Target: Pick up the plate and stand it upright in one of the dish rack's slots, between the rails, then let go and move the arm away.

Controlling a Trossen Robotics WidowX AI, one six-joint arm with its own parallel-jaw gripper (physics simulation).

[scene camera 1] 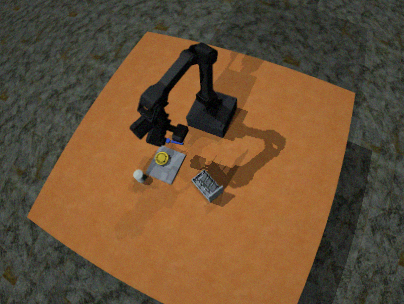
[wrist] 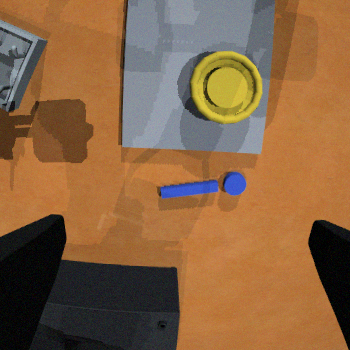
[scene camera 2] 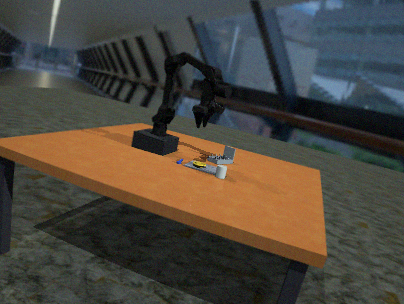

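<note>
The yellow round plate (scene camera 1: 161,158) (scene camera 2: 199,164) (wrist: 226,87) lies flat on a grey board (scene camera 1: 172,171) (wrist: 150,105), near its edge facing the robot base. The grey dish rack (scene camera 1: 215,194) (scene camera 2: 229,153) (wrist: 29,72) stands on the table to one side of the board, with a tall panel at one end; part of it shows at the upper left of the wrist view. My gripper (scene camera 1: 160,134) (scene camera 2: 202,125) (wrist: 192,232) is open and empty. It hangs well above the table, on the base side of the plate, fingers pointing down. Its fingertips are hidden in scene camera 1.
A blue spoon-like piece (scene camera 1: 175,143) (scene camera 2: 180,161) (wrist: 189,189) lies between the board and the robot base (scene camera 1: 212,115) (scene camera 2: 155,142) (wrist: 115,300). A white cup (scene camera 1: 139,175) (scene camera 2: 221,172) stands beside the board, on the side away from the rack.
</note>
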